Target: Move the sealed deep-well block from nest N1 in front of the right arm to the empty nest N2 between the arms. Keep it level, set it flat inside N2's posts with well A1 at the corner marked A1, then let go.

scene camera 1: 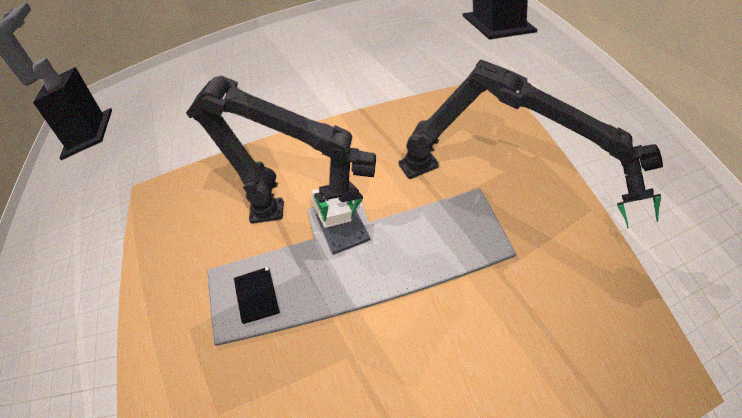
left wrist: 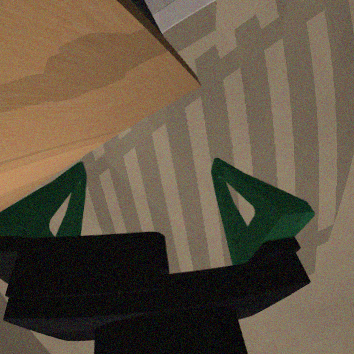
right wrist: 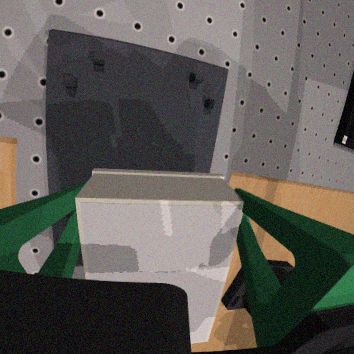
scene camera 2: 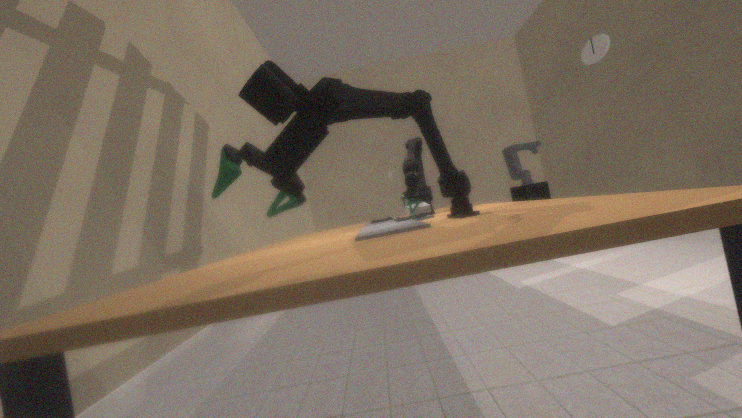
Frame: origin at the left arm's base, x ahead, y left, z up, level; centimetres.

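Seen in the pictures: left gripper, fingertip midpoint: (scene camera 1: 642,225) (left wrist: 150,165) (scene camera 2: 243,207); right gripper, fingertip midpoint: (scene camera 1: 337,218) (right wrist: 162,194) (scene camera 2: 408,210); left arm's base, link origin: (scene camera 1: 418,165) (scene camera 2: 462,216); right arm's base, link origin: (scene camera 1: 266,211) (scene camera 2: 428,214).
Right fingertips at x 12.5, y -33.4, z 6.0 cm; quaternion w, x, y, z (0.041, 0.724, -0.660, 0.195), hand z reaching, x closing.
Offsets run from my right fingertips to a thing's top centre. Level surfaces: height alone.
My right gripper (scene camera 1: 339,213) (scene camera 2: 415,205) (right wrist: 162,194) is shut on the white deep-well block @[dy -0.1, dx -5.6, dz +3.1 cm] (scene camera 1: 337,219) (right wrist: 160,235), its green fingers on two opposite sides. The block looks about level and hangs over the rear part of nest N2 @[dy +0.6, dx +0.5, dz -2.5 cm] (scene camera 1: 350,240) (right wrist: 135,135), a dark grey plate with small posts at its visible corners. The block hides N2's near part in the right wrist view; the A1 mark cannot be made out. Nest N1 @[dy -31.9, dx +11.6, dz -2.9 cm] (scene camera 1: 257,297) (right wrist: 348,120) is a black plate with a white corner spot. My left gripper (scene camera 1: 642,224) (scene camera 2: 241,206) (left wrist: 150,165) is open and empty, beyond the table edge.
A grey perforated board @[dz -4.7 cm] (scene camera 1: 415,264) (right wrist: 270,75) lies under both nests on the wooden table @[dz -6.0 cm] (scene camera 1: 467,337) (scene camera 2: 321,259) (left wrist: 100,65). A grey arm on a black pedestal (scene camera 1: 72,114) stands on the floor at the upper left in scene camera 1.
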